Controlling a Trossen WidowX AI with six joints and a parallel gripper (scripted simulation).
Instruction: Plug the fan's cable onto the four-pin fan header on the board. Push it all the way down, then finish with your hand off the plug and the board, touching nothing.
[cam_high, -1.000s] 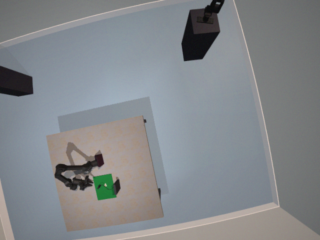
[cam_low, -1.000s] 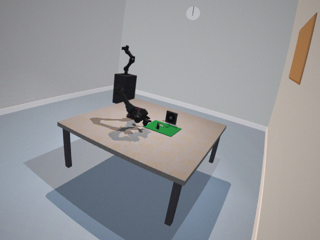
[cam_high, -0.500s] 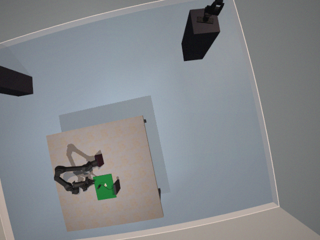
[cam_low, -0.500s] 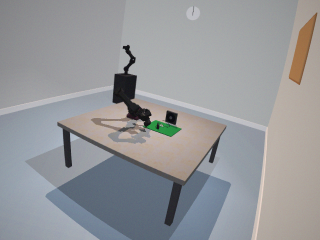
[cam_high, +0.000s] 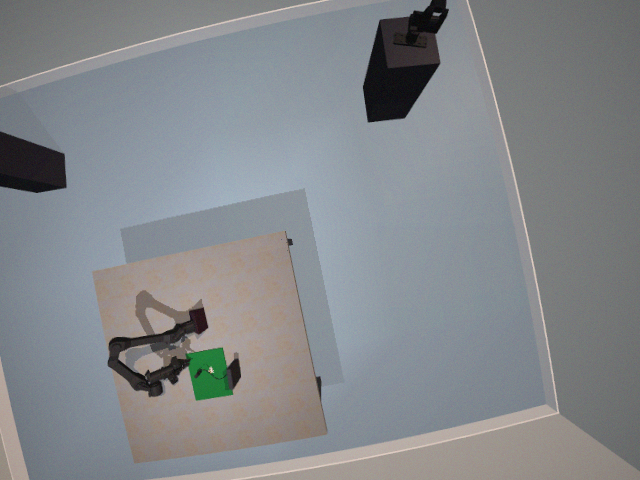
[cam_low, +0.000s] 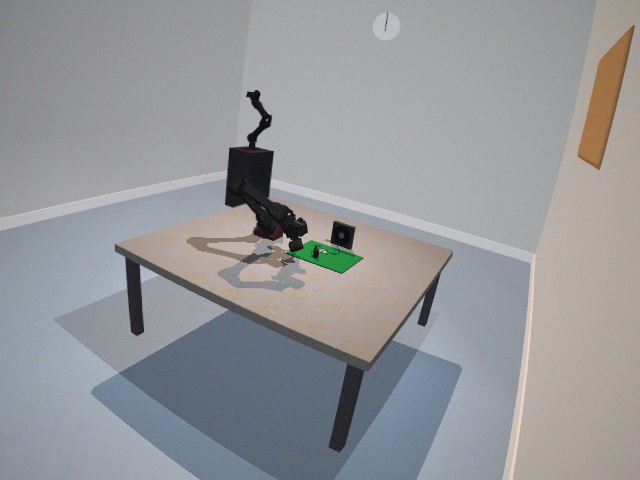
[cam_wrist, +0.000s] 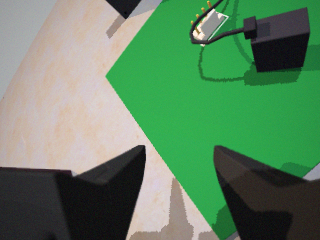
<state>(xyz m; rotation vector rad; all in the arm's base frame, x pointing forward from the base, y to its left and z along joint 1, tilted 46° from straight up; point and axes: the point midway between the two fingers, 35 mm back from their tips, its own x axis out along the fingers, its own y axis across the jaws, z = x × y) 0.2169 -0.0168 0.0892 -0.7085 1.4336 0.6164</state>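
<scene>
The dark fan plug is 90 mm ahead of my gripper tip, 20 mm to the left of it and 30 mm below it. Also, from my gripper tip: white four-pin fan header 90 mm ahead, 100 mm to the left, 50 mm below; green board 110 mm ahead, 80 mm to the left, 60 mm below; black fan 90 mm ahead, 260 mm to the left, 10 mm above.
</scene>
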